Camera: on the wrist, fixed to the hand. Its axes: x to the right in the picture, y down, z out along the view.
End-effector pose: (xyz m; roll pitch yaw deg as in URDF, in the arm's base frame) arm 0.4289 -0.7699 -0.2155 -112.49 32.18 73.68
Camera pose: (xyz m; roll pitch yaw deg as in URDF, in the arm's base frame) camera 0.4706 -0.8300 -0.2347 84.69 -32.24 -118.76
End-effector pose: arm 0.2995 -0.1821 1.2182 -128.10 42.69 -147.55
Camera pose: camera 0.2957 -0.1066 1.2201 102.51 -39.71 19.03
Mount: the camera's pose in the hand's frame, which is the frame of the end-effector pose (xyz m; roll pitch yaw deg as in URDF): -0.0287 0.0594 -0.0370 -34.84 -9.43 -175.32
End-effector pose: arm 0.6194 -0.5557 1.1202 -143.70 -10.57 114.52
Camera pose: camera 0.6942 -0.5515 1.1097 107.08 15.27 -75.14
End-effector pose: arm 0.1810 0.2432 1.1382 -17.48 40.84 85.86
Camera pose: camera 0.1315 0.1902 1.1168 -18.80 -51.21 -91.62
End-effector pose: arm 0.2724 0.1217 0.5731 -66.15 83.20 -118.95
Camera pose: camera 0.2988 0.1896 0.5934 132.14 -83.14 -39.79
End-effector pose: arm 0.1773 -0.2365 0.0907 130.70 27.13 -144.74
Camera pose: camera 0.1662 -0.2312 0.1653 -166.79 -17.39 39.57
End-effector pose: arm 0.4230 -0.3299 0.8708 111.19 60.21 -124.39
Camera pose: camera 0.4081 -0.3747 0.9299 -155.26 -51.87 67.16
